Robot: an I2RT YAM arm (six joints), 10 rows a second.
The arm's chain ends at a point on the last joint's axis. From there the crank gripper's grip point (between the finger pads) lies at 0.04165 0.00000 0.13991 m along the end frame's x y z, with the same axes.
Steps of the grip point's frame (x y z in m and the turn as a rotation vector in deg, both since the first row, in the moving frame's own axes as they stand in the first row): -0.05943 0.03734 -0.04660 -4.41 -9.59 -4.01; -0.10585 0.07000 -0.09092 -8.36 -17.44 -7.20; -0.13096 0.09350 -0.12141 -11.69 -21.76 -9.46; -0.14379 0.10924 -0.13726 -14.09 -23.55 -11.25; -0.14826 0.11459 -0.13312 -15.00 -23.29 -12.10; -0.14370 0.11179 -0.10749 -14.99 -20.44 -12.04
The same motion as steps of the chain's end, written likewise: -0.03586 0.02845 -0.05127 -4.41 -9.59 -4.01; -0.06321 0.05158 -0.09582 -8.36 -17.44 -7.20; -0.07850 0.06670 -0.12459 -11.69 -21.76 -9.46; -0.08790 0.07659 -0.13891 -14.09 -23.55 -11.25; -0.09350 0.08000 -0.13442 -15.00 -23.29 -12.10; -0.09603 0.07799 -0.10946 -14.99 -20.44 -12.04
